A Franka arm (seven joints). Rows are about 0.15 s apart.
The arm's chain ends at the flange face. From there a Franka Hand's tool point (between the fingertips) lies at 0.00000 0.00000 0.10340 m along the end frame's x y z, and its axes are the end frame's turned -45 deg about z.
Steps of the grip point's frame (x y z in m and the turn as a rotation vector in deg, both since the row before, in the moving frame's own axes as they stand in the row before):
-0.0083 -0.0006 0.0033 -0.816 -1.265 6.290
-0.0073 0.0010 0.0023 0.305 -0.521 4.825
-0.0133 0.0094 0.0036 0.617 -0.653 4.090
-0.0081 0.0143 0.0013 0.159 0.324 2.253
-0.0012 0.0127 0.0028 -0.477 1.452 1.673
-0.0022 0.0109 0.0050 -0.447 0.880 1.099
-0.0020 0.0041 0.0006 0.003 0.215 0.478
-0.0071 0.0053 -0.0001 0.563 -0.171 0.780
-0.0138 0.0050 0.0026 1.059 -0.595 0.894
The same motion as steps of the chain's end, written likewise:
-0.0056 0.0028 0.0033 -1.471 -0.317 6.290
-0.0034 0.0056 0.0023 -0.153 -0.584 4.825
-0.0011 0.0161 0.0036 -0.025 -0.898 4.090
0.0042 0.0165 0.0013 0.342 0.117 2.253
0.0057 0.0110 0.0028 0.689 1.364 1.673
0.0045 0.0098 0.0050 0.306 0.938 1.099
0.0012 0.0046 0.0006 0.154 0.150 0.478
-0.0003 0.0093 -0.0001 0.277 -0.519 0.780
-0.0041 0.0139 0.0026 0.328 -1.170 0.894

